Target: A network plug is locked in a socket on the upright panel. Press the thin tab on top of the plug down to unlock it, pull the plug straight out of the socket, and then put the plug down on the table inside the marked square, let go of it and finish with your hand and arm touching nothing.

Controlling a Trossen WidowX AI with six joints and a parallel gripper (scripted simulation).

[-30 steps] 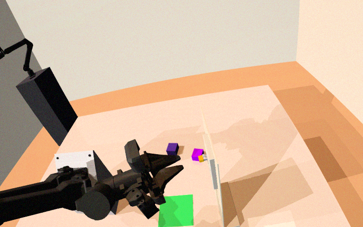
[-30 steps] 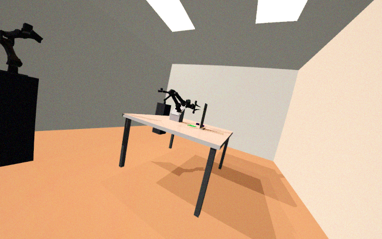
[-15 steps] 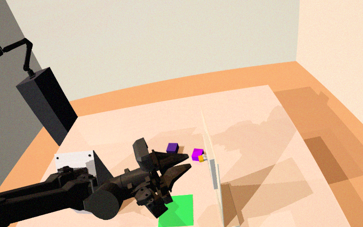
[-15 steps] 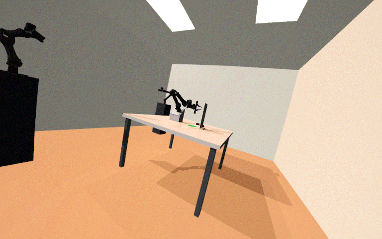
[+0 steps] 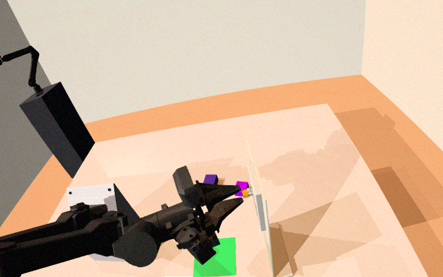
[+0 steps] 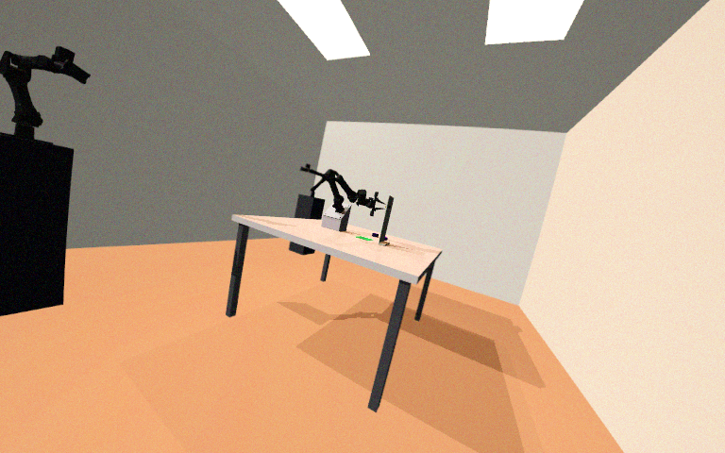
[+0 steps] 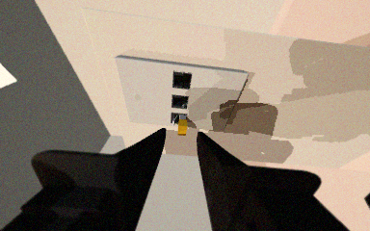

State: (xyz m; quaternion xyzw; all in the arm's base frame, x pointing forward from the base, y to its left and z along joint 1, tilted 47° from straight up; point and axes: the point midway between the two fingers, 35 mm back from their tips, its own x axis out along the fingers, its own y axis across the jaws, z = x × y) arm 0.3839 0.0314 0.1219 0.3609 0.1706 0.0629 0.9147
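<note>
The network plug lies 20 mm ahead of my gripper tip. The rest, counted from my gripper tip: upright panel 110 mm below, 40 mm ahead, 10 mm to the right; then green marked square 280 mm below, 120 mm behind.
</note>
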